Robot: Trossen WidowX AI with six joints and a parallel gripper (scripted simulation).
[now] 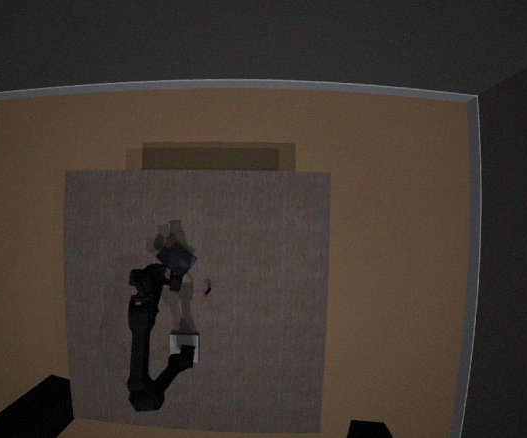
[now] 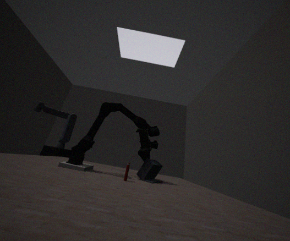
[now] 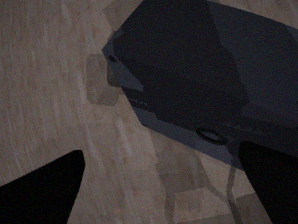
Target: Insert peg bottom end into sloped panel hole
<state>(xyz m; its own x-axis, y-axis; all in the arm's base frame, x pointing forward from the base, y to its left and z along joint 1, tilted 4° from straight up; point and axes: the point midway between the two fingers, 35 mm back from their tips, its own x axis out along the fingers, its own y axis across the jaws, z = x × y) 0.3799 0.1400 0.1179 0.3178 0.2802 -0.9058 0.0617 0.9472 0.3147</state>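
Now: the sloped panel 2 cm ahead of my gripper tip, 4 cm to the right of it and 4 cm below it. Round my gripper tip: peg (8 cm behind, 20 cm to the right, 4 cm below).
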